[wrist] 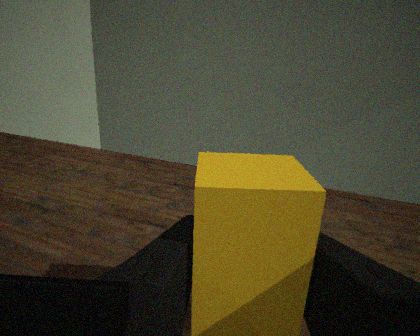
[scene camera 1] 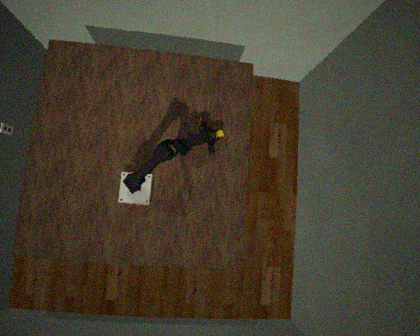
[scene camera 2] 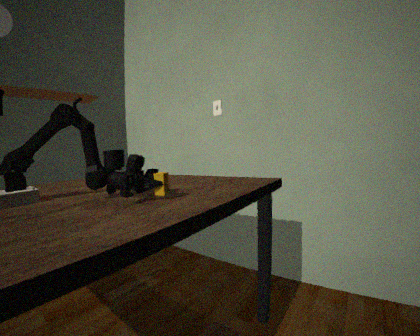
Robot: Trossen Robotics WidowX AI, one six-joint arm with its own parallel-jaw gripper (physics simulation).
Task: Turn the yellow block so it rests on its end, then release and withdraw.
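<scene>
The yellow block [scene camera 1: 220,133] [scene camera 2: 161,184] [wrist: 255,245] is upright, its long side vertical, with its small end face up. In the scene camera 2 view its lower end is at or very close to the table top; whether it touches cannot be told for certain. My gripper [scene camera 1: 216,134] [scene camera 2: 159,184] [wrist: 241,229] is shut on the block, with one dark finger on each side of it, and reaches it roughly level from the arm's side. The block's lower part is cut off in the wrist view.
The brown table [scene camera 1: 90,100] [scene camera 2: 220,187] [wrist: 50,200] carries the arm's white base plate [scene camera 1: 135,198] [scene camera 2: 20,196]. The table's right edge lies a short way beyond the block in the scene camera 1 view. Walls stand around the table.
</scene>
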